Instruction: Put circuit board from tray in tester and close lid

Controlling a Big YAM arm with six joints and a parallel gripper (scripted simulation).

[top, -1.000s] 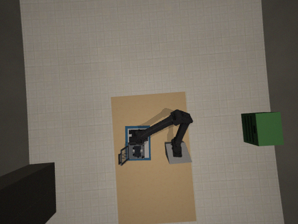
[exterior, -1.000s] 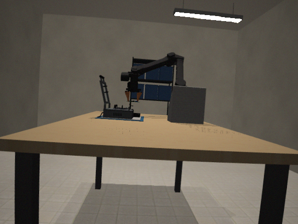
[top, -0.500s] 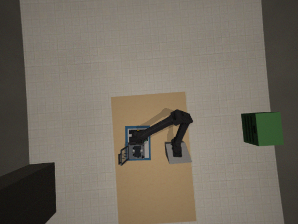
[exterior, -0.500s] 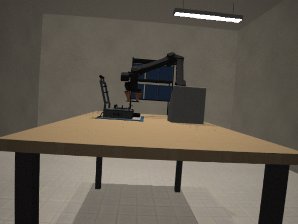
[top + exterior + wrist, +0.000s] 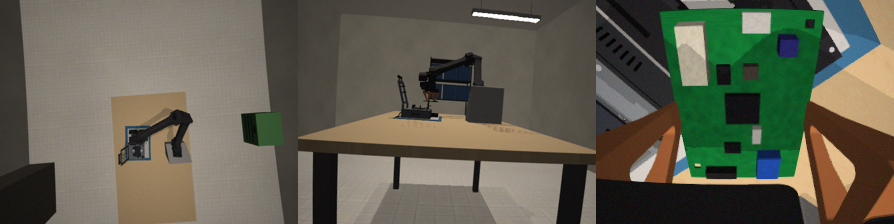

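Right now the green circuit board is right at my hand. From my hand the other things lie so: black latch hook (10 mm behind, 220 mm to the left, 30 mm below); then dark pin plate (60 mm ahead, 180 mm to the left, 50 mm below); then tester lid (180 mm ahead, 170 mm to the left, 60 mm above).
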